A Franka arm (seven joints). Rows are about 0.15 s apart.
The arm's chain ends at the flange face. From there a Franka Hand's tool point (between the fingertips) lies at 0.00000 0.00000 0.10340 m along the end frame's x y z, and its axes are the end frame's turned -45 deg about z.
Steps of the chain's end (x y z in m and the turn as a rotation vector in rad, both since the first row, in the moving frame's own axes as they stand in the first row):
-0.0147 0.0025 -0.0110 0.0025 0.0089 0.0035
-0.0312 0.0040 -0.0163 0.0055 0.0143 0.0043
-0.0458 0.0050 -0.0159 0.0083 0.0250 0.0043
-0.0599 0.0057 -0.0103 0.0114 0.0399 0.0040
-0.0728 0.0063 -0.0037 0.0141 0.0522 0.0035
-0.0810 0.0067 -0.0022 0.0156 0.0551 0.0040
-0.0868 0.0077 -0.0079 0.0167 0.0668 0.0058
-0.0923 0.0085 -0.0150 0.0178 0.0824 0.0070
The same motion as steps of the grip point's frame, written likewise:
-0.0113 -0.0082 -0.0110 -0.0045 0.0081 0.0035
-0.0234 -0.0186 -0.0163 -0.0062 0.0140 0.0043
-0.0335 -0.0276 -0.0159 -0.0118 0.0235 0.0043
-0.0426 -0.0362 -0.0104 -0.0202 0.0363 0.0040
-0.0511 -0.0442 -0.0039 -0.0269 0.0469 0.0035
-0.0569 -0.0496 -0.0024 -0.0279 0.0500 0.0040
-0.0607 -0.0523 -0.0081 -0.0354 0.0590 0.0058
-0.0640 -0.0545 -0.0154 -0.0457 0.0709 0.0070

